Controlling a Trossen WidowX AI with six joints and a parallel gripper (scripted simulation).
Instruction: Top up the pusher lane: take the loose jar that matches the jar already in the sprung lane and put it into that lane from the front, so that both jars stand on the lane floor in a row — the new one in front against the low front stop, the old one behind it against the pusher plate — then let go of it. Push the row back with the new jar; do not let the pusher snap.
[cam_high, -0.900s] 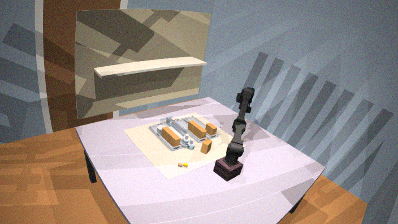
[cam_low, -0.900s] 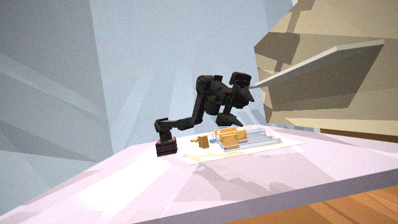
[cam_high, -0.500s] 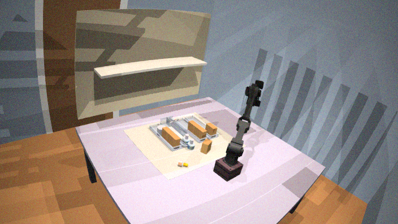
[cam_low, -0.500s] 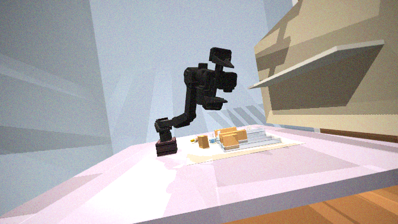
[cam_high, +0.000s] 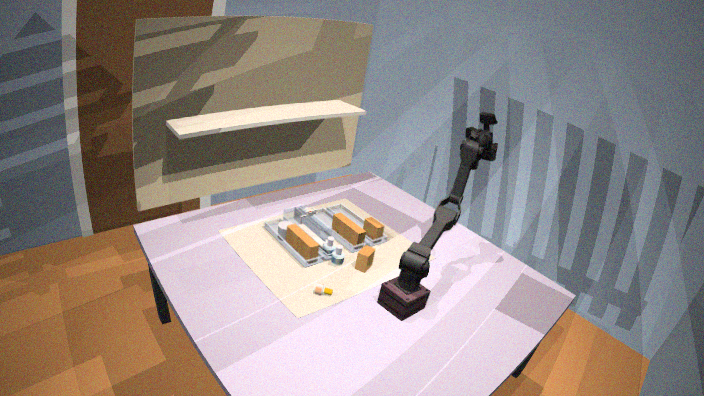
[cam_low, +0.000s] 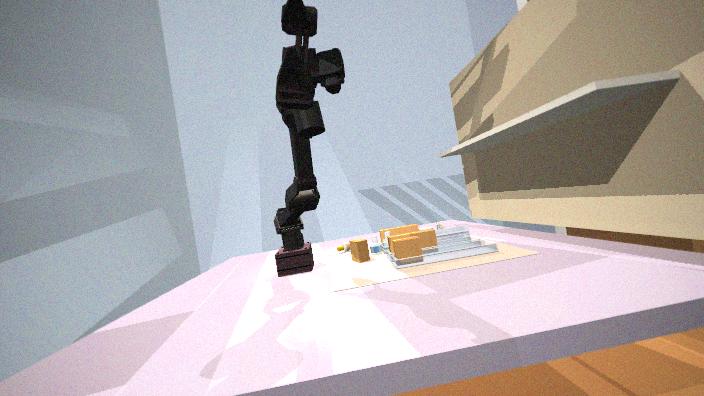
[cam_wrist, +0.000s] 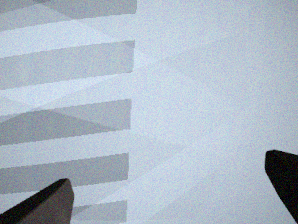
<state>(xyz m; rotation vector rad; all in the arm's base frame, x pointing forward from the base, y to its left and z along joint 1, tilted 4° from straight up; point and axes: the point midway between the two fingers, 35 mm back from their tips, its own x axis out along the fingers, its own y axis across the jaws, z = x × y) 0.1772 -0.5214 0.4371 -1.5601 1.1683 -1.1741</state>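
My gripper tip is now 5 cm short of the box, 56 cm to the right of it and 45 cm above it.
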